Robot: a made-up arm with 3 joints. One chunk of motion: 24 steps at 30 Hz.
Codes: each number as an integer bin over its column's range. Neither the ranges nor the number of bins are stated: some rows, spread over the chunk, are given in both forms.
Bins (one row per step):
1: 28 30 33 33 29 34
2: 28 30 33 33 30 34
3: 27 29 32 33 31 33
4: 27 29 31 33 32 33
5: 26 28 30 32 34 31
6: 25 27 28 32 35 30
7: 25 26 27 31 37 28
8: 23 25 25 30 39 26
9: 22 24 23 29 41 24
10: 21 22 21 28 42 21
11: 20 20 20 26 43 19
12: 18 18 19 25 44 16
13: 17 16 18 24 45 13
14: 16 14 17 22 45 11
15: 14 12 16 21 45 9
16: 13 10 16 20 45 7
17: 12 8 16 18 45 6
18: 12 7 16 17 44 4
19: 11 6 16 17 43 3
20: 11 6 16 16 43 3
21: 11 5 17 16 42 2
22: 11 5 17 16 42 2
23: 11 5 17 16 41 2
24: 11 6 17 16 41 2
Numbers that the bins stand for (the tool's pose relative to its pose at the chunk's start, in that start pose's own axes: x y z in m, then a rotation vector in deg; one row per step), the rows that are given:
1: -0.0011 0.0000 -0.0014 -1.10 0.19 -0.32
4: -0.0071 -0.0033 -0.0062 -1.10 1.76 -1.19
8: -0.0313 -0.0167 -0.0205 -6.90 5.43 -7.30
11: -0.0494 -0.0333 -0.0324 -14.65 7.52 -13.41
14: -0.0735 -0.0533 -0.0395 -22.40 8.57 -20.40
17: -0.0976 -0.0733 -0.0419 -30.14 8.57 -24.76
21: -0.1037 -0.0833 -0.0395 -34.02 7.00 -28.25
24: -0.1037 -0.0800 -0.0395 -34.02 6.48 -28.25
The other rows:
2: -0.0011 0.0000 -0.0014 -1.10 0.71 -0.32
3: -0.0071 -0.0033 -0.0038 -1.10 1.24 -1.19
5: -0.0132 -0.0067 -0.0086 -3.03 2.81 -2.94
6: -0.0192 -0.0100 -0.0133 -3.03 3.33 -3.81
7: -0.0192 -0.0133 -0.0157 -4.97 4.38 -5.56
9: -0.0373 -0.0200 -0.0252 -8.84 6.48 -9.05
10: -0.0433 -0.0267 -0.0300 -10.78 7.00 -11.67
12: -0.0614 -0.0400 -0.0348 -16.59 8.05 -16.03
13: -0.0675 -0.0467 -0.0371 -18.52 8.57 -18.65
15: -0.0856 -0.0600 -0.0419 -24.33 8.57 -22.14
16: -0.0916 -0.0667 -0.0419 -26.27 8.57 -23.89
18: -0.0976 -0.0767 -0.0419 -32.08 8.05 -26.51
19: -0.1037 -0.0800 -0.0419 -32.08 7.52 -27.38
20: -0.1037 -0.0800 -0.0419 -34.02 7.52 -27.38
22: -0.1037 -0.0833 -0.0395 -34.02 7.00 -28.25
23: -0.1037 -0.0833 -0.0395 -34.02 6.48 -28.25

